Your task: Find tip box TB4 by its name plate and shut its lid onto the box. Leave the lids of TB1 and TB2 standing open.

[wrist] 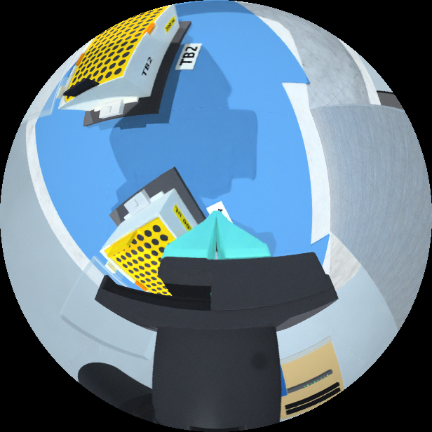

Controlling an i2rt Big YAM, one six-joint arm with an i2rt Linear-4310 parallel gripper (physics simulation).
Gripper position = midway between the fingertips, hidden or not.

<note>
In view: the gripper (216,216) and a clear lid (80,311).
</note>
